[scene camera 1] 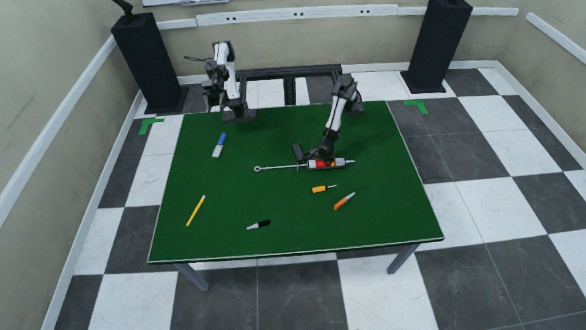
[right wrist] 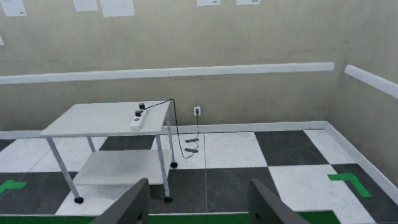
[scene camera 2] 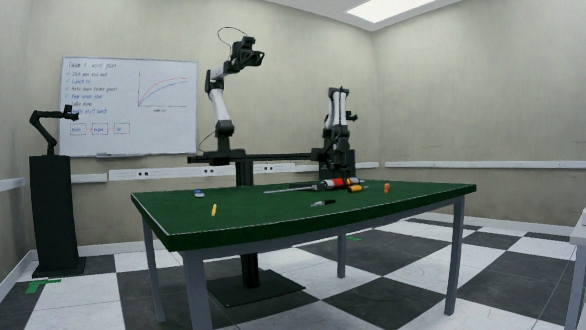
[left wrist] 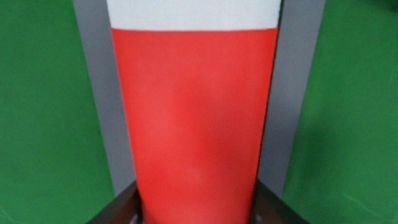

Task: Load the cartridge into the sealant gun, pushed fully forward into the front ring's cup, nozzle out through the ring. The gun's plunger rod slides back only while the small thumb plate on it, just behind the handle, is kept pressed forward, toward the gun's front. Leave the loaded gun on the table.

In view: the left gripper (left wrist: 196,187), the right gripper (right wrist: 198,188) and a sealant gun (left wrist: 297,34).
The right wrist view does not show the sealant gun: it is out of frame.
